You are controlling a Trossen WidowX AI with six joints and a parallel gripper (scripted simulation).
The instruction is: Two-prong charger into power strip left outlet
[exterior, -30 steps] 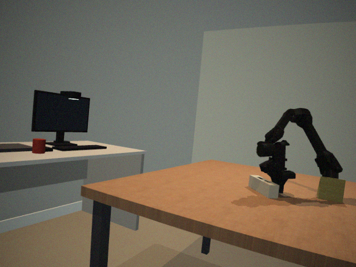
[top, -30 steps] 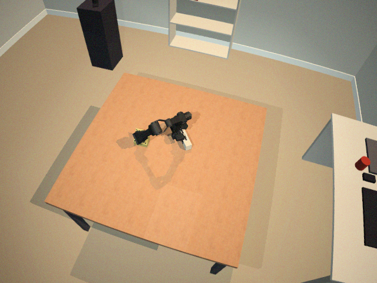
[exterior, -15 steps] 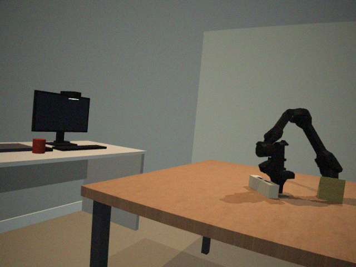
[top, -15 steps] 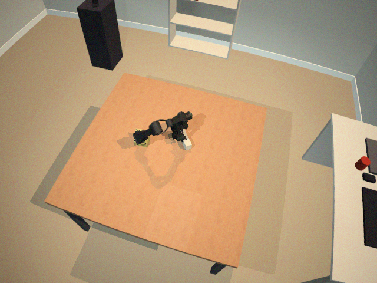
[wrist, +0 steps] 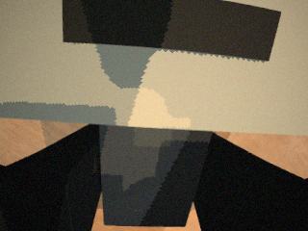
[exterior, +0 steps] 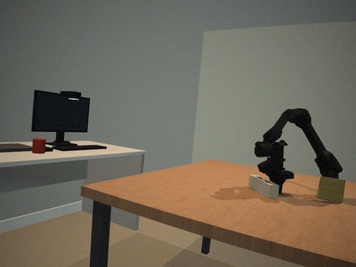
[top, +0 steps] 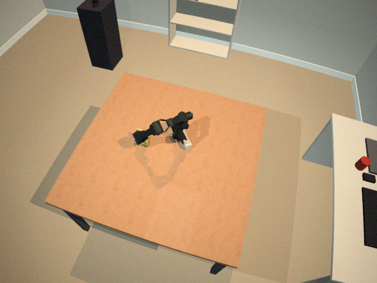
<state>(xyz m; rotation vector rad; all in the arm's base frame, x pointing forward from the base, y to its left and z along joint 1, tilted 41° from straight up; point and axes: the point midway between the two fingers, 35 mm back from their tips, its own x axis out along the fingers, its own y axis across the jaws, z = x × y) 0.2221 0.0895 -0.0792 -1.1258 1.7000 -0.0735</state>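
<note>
The two-prong charger is 1 cm to the left of my gripper tip, 1 cm ahead of it and 1 cm above it.
</note>
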